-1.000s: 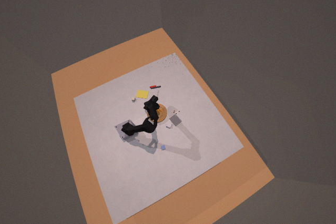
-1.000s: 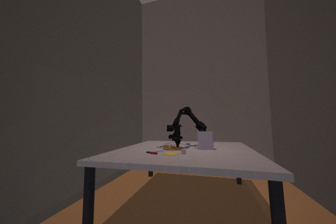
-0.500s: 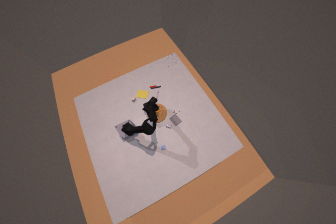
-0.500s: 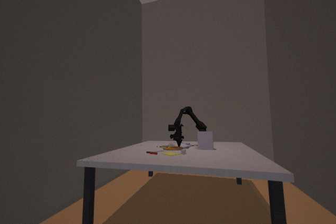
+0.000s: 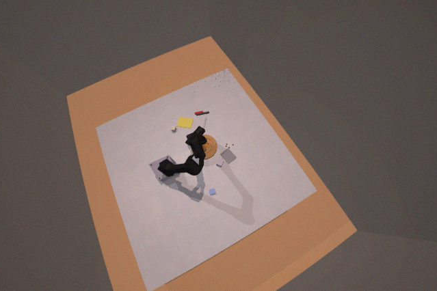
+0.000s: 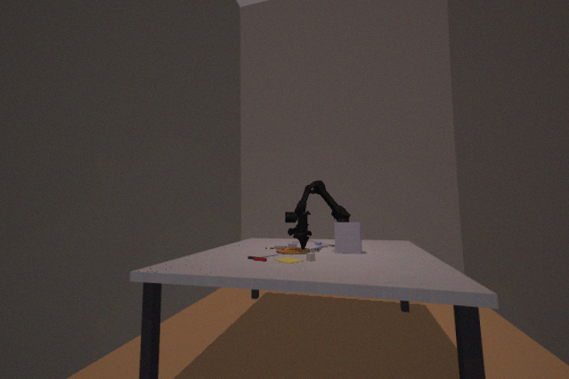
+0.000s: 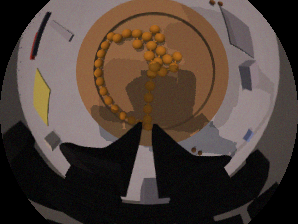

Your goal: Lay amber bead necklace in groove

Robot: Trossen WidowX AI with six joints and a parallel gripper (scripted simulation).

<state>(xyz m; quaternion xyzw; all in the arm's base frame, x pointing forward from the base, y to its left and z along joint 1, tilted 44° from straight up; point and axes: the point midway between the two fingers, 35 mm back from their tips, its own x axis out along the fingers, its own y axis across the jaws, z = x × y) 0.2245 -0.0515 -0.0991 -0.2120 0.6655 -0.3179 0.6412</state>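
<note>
My gripper tip is 60 mm short of the round bead board, 10 mm to the left of it and 10 mm above it. The rest, counted from my gripper tip: cream cube (250 mm to the left, 70 mm behind); then thin grey bar (160 mm to the left, 160 mm ahead, 10 mm below); then grey square plate (180 mm ahead, 170 mm to the right, 20 mm below).
</note>
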